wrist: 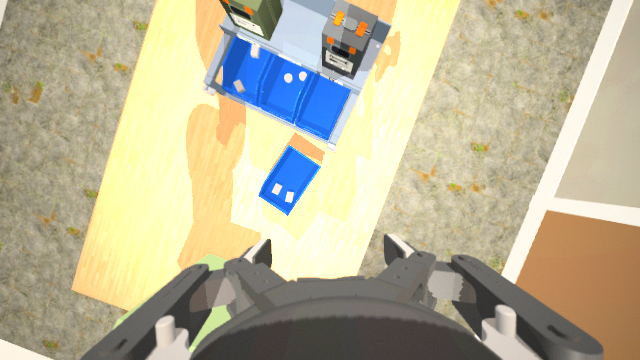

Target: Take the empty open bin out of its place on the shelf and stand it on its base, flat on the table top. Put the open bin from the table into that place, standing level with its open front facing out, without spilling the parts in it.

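Places are measured from the arm's base along level axes (x left, y back, z up), in metres.
Pixels of known places: gripper, between the fingertips: [327, 248].
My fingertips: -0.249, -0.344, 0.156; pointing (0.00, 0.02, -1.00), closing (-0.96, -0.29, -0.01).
Note:
Behind a point stands the place of what it marks, as x, y, z.
The shelf [345, 116] @[-0.252, -0.547, -0.214] is grey and stands on the table, at the top of the view. Three blue open bins sit side by side in it. The right one, the empty bin [323, 109] @[-0.188, -0.572, -0.290], shows no parts. The middle bin [285, 90] @[-0.066, -0.598, -0.290] holds two round white parts, and the left bin [245, 67] @[0.063, -0.634, -0.290] holds two pale parts. Another blue open bin [292, 172] @[-0.143, -0.370, -0.296] lies on the table top in front of the shelf, turned at an angle, with two white block parts near its lower end. My gripper [327, 248] @[-0.249, -0.344, 0.155] is open and empty, high above the table and apart from all the bins.
A green case [257, 17] @[-0.020, -0.673, -0.122] and a dark grey case [345, 42] @[-0.212, -0.639, -0.077] with orange latches stand on top of the shelf. The wooden table [145, 165] @[0.302, -0.279, -0.299] has stone floor [440, 150] on both sides. A light green block [215, 320] @[-0.094, -0.049, -0.082] shows partly behind the gripper's left finger linkage.

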